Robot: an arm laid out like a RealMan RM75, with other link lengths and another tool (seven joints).
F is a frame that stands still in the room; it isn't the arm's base.
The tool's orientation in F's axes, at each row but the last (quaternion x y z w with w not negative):
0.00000, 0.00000, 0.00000, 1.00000
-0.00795, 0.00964, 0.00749, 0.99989
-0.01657, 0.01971, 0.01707, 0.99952
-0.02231, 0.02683, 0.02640, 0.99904
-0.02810, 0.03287, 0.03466, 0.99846
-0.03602, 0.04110, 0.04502, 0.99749
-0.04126, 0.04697, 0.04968, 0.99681
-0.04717, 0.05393, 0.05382, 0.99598
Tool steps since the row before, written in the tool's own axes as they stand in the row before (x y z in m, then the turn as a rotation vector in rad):
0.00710, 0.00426, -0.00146, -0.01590, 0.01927, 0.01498
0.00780, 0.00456, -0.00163, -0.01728, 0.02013, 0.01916
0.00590, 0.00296, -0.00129, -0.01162, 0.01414, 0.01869
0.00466, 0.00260, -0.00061, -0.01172, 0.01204, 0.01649
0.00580, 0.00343, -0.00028, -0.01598, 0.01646, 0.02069
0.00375, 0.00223, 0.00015, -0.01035, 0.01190, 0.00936
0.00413, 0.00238, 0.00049, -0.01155, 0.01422, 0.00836
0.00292, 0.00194, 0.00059, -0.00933, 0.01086, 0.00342
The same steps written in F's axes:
0.00710, 0.00426, -0.00146, -0.01590, 0.01927, 0.01498
0.00770, 0.00465, -0.00185, -0.01721, 0.02018, 0.01917
0.00574, 0.00311, -0.00162, -0.01137, 0.01437, 0.01867
0.00447, 0.00281, -0.00098, -0.01147, 0.01217, 0.01657
0.00551, 0.00379, -0.00086, -0.01576, 0.01653, 0.02081
0.00353, 0.00255, -0.00032, -0.01064, 0.01163, 0.00938
0.00389, 0.00280, -0.00010, -0.01216, 0.01373, 0.00832
0.00273, 0.00228, 0.00008, -0.01009, 0.01014, 0.00348

